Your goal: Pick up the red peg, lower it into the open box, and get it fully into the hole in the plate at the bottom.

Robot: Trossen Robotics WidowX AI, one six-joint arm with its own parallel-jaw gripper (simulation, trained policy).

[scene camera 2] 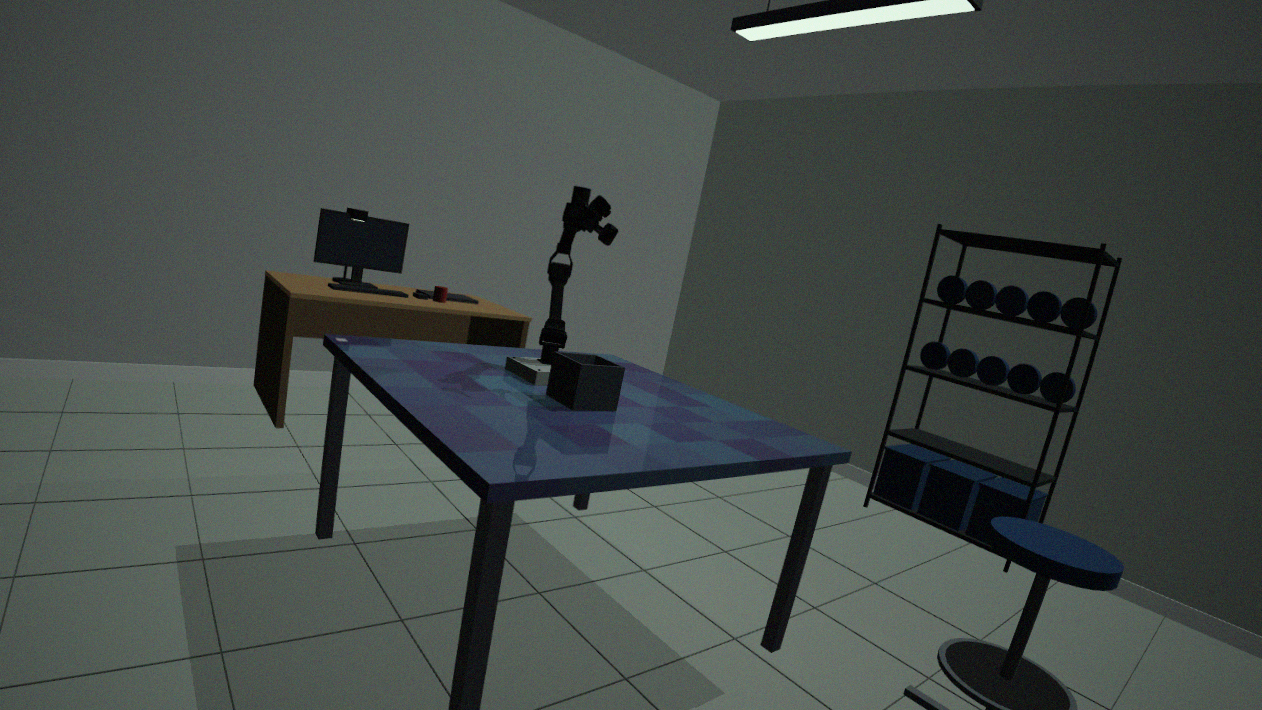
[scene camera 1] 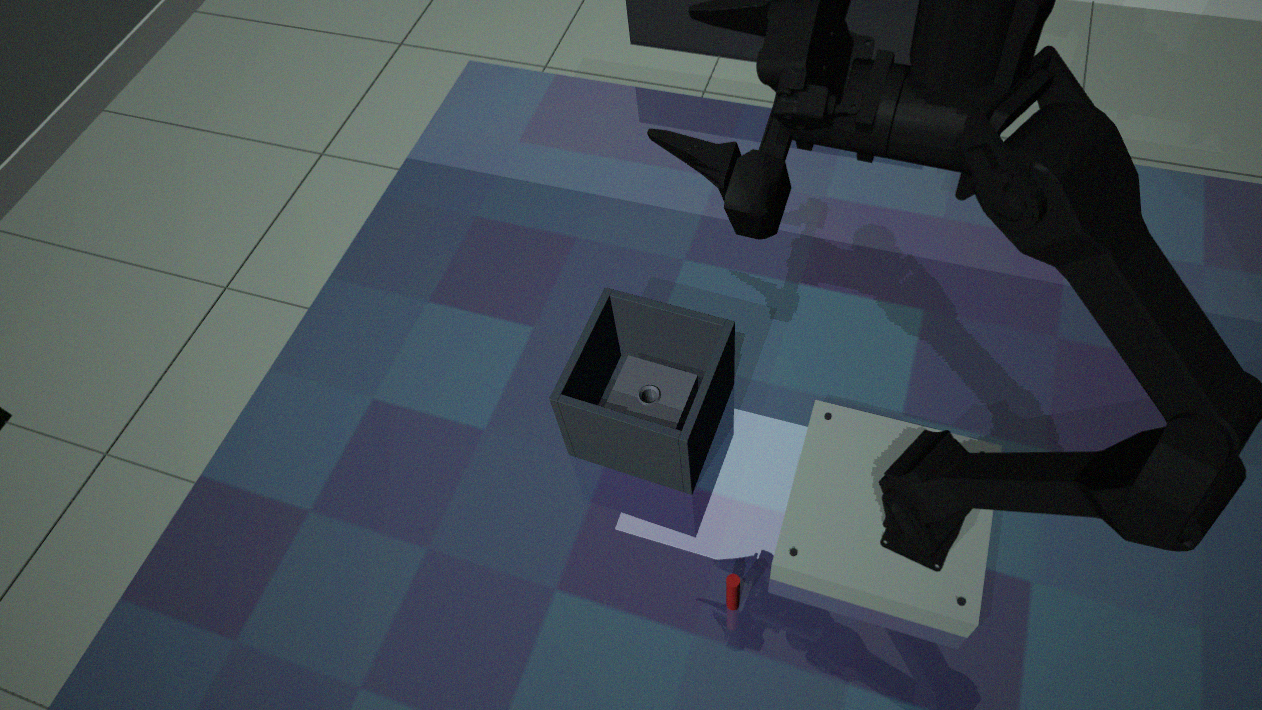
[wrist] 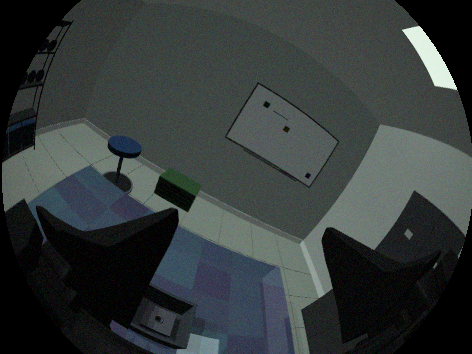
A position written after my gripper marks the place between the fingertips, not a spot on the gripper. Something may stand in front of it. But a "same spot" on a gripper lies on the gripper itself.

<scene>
My gripper shows in scene camera 2, in scene camera 1 [669, 72] and in the wrist view. A dark box shows in scene camera 2 [581, 382], in scene camera 1 and in the wrist view. The same spot on my gripper: [wrist: 106, 271] is [scene camera 2: 608, 229]. The same spot on the dark box: [wrist: 185, 310] is [scene camera 1: 614, 331].
</scene>
